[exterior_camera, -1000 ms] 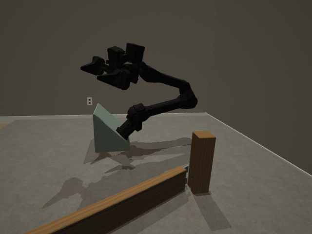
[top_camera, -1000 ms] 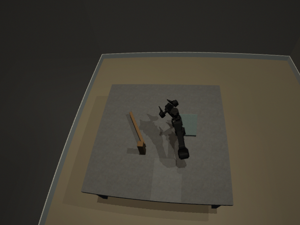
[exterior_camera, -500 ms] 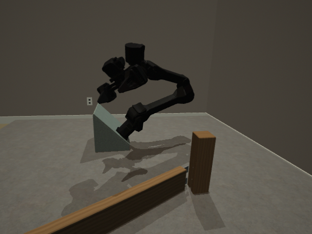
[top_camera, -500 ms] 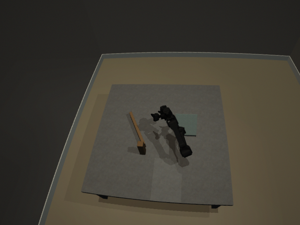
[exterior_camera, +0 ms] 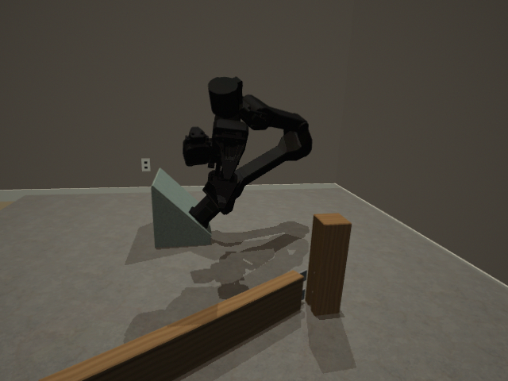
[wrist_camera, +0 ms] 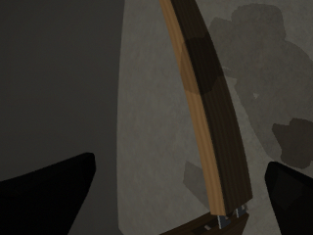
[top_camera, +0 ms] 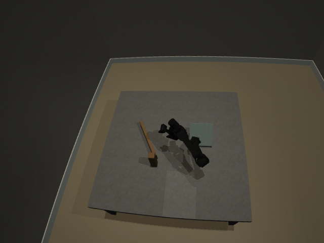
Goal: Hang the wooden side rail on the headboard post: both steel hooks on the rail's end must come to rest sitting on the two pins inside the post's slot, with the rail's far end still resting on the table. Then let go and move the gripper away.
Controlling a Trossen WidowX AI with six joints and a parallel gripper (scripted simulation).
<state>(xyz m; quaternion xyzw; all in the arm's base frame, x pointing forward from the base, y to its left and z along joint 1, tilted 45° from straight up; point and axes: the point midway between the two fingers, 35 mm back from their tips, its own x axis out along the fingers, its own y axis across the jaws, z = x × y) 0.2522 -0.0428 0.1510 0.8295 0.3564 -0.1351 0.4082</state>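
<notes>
My gripper tip is 19 cm to the right of the headboard post, 12 cm above it and 5 cm short of it.
</notes>
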